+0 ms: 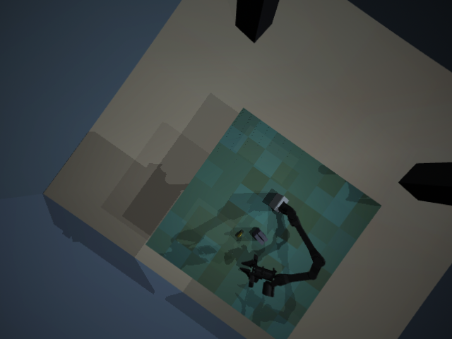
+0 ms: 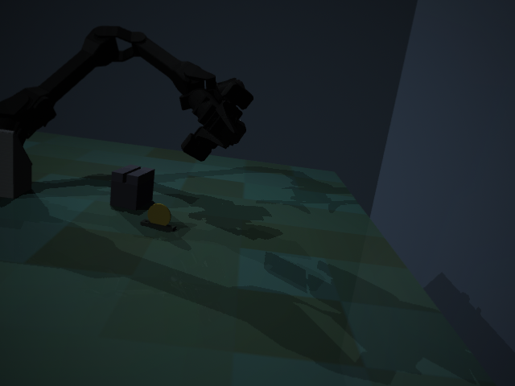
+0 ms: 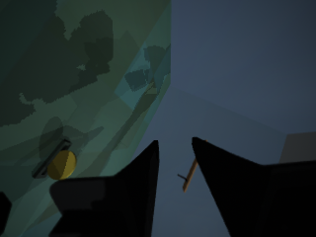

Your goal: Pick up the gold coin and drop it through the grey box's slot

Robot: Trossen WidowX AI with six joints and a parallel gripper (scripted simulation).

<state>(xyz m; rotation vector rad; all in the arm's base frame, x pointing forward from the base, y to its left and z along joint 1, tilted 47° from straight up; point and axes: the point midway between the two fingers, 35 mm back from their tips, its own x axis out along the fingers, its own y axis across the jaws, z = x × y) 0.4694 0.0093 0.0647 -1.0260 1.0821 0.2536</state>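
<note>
The gold coin is 110 mm behind my gripper tip, 90 mm to the right of it and 150 mm below it.
</note>
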